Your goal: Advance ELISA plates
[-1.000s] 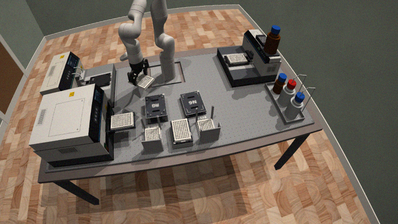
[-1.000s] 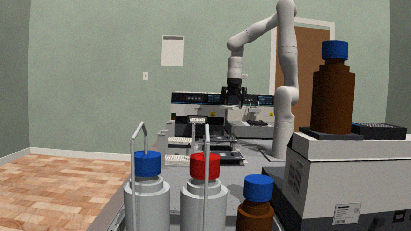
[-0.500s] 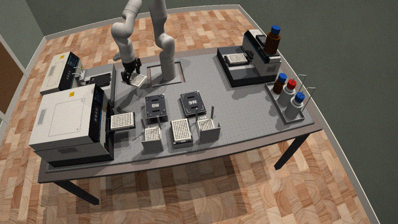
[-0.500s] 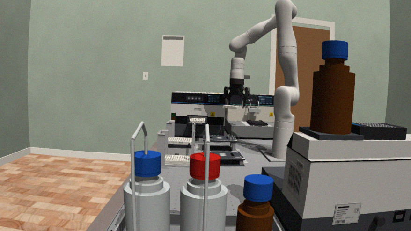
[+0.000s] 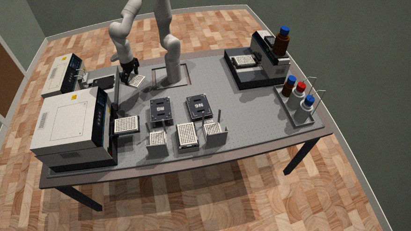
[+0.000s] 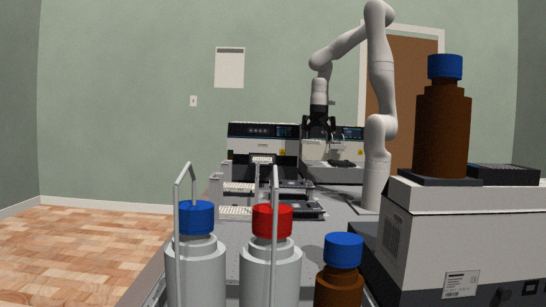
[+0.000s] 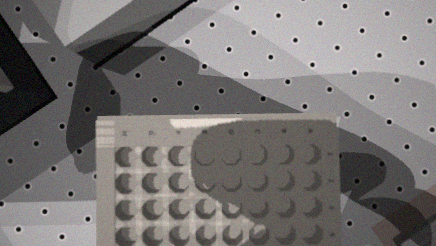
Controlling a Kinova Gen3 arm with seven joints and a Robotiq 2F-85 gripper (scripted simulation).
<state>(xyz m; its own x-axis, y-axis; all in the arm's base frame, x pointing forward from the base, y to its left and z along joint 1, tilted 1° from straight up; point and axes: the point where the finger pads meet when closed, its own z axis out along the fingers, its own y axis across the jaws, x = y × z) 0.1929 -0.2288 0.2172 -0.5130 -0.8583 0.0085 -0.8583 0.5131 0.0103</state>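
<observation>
The washer nest is 150 mm behind my hand, 240 mm to the right of it and 130 mm below it. Also, from my hand: washer head: 140 mm behind, 340 mm to the right, 50 mm below; then regrip nest RG: 100 mm ahead, 130 mm to the left, 160 mm below; then dark reader tray: 230 mm ahead, 50 mm to the right, 110 mm below.
</observation>
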